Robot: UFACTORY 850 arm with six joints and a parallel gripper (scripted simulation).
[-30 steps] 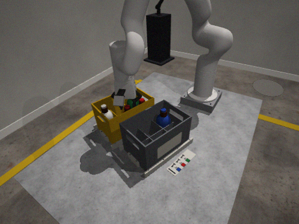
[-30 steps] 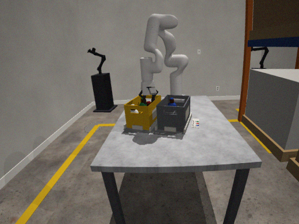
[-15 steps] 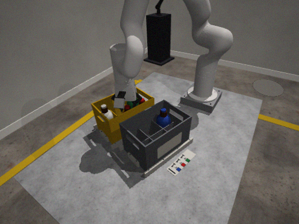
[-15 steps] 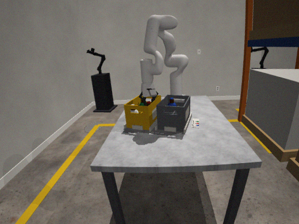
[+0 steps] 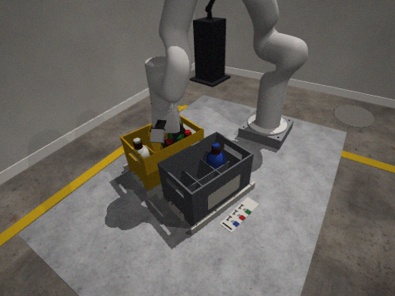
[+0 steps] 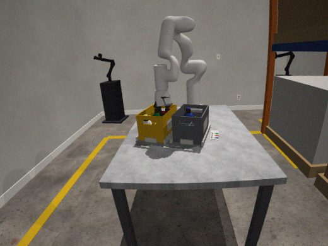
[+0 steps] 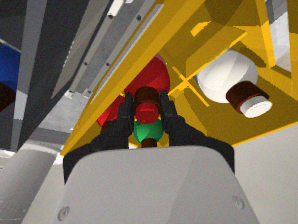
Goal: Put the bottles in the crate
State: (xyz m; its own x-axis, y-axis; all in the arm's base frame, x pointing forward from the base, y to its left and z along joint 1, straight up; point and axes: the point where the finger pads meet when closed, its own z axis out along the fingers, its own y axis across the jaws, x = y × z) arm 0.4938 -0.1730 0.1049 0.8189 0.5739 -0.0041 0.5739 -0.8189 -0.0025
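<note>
The red bottle is 70 mm below my hand. Also, from my hand: green-label bottle (100 mm behind, 70 mm to the right, 70 mm below); white-label bottle (110 mm to the right, 70 mm below, 70 mm ahead); yellow crate (70 mm below, 40 mm to the right, 10 mm behind).
</note>
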